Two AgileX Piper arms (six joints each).
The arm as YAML. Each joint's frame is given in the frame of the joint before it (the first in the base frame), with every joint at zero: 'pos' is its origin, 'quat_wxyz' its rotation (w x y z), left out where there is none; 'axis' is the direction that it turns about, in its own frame. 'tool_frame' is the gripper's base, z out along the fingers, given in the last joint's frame.
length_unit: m
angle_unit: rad
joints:
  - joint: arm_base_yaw
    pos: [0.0, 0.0, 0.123]
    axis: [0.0, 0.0, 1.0]
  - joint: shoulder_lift
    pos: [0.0, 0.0, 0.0]
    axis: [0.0, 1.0, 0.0]
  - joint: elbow
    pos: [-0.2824, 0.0, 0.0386]
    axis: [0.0, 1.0, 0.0]
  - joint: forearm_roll
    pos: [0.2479, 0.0, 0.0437]
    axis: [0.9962, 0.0, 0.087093]
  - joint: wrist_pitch
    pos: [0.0, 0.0, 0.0]
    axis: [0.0, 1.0, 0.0]
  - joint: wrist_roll
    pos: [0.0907, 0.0, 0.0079]
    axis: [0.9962, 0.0, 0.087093]
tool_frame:
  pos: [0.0, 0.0, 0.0]
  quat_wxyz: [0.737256, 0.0, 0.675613, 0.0]
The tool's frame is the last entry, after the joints.
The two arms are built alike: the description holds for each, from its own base.
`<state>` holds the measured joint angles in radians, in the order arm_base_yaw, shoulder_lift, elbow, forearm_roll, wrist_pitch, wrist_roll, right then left.
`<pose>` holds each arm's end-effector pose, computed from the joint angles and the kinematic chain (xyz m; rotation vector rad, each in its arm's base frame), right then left.
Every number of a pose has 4 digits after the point. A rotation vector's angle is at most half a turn.
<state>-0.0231 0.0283 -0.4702 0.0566 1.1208 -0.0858 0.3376 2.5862 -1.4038 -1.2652 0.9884 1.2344</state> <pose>-0.0002 0.0046 0.2644 -0.0705 2.1599 0.0065 0.3988 0.0631 -0.0288 -0.1684 2.5891 -1.2283</pose>
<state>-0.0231 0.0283 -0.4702 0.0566 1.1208 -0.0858 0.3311 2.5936 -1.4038 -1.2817 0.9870 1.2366</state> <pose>-0.0002 0.0046 0.2644 -0.0705 2.1599 0.0065 0.3993 0.0603 -0.0312 -0.1813 2.5843 -1.2364</pose>
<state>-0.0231 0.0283 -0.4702 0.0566 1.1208 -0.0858 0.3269 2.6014 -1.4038 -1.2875 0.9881 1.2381</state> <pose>-0.0002 0.0046 0.2644 -0.0705 2.1599 0.0065 0.3988 0.0581 -0.0341 -0.1855 2.5858 -1.2450</pose>
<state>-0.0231 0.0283 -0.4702 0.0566 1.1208 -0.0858 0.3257 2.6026 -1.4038 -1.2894 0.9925 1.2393</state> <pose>-0.0002 0.0046 0.2644 -0.0705 2.1599 0.0065 0.3987 0.0573 -0.0342 -0.1837 2.5838 -1.2520</pose>
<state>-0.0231 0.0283 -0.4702 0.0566 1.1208 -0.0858 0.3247 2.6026 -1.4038 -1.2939 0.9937 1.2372</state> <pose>-0.0002 0.0046 0.2644 -0.0705 2.1599 0.0065 0.3990 0.0569 -0.0340 -0.1898 2.5810 -1.2556</pose>
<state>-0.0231 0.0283 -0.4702 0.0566 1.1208 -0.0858 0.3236 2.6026 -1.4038 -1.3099 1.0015 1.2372</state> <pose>-0.0002 0.0046 0.2644 -0.0705 2.1599 0.0065 0.4000 0.0560 -0.0330 -0.2034 2.5668 -1.2697</pose>
